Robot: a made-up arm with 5 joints.
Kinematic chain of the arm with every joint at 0, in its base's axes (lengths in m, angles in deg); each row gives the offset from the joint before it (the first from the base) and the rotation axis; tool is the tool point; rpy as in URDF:
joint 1: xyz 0 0 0.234 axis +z
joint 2: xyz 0 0 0 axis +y
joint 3: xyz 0.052 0 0.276 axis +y
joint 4: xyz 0.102 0 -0.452 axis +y
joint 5: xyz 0.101 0 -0.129 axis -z
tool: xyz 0 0 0 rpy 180 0 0
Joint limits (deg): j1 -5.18..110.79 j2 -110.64..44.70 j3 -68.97..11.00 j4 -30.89..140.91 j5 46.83..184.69
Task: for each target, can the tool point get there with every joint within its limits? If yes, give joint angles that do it. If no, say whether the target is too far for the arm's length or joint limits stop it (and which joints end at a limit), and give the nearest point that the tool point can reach.
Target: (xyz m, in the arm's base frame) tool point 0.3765 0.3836 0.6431
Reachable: yes | joints 45.54 -21.21 -59.63 -10.60 67.26
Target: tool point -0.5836 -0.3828 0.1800
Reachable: no: joint limits stop it (at a limit: joint 2, joint 3) | nearest point -0.2051 -0.1346 0.0875 | short by 0.462 m
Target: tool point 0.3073 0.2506 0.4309
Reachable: yes | joints 39.19 -41.23 -47.84 95.57 128.58
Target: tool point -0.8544 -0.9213 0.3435
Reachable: no: too far | nearest point -0.3591 -0.3872 0.6979 | short by 0.810 m
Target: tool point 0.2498 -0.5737 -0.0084
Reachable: no: joint limits stop it (at a limit: joint 1, joint 2, joint 3) | nearest point 0.0879 -0.2314 0.0356 | short by 0.381 m
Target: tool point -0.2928 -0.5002 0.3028
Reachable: no: joint limits stop it (at a limit: joint 2, joint 3) | nearest point -0.1168 -0.1996 0.1281 | short by 0.390 m
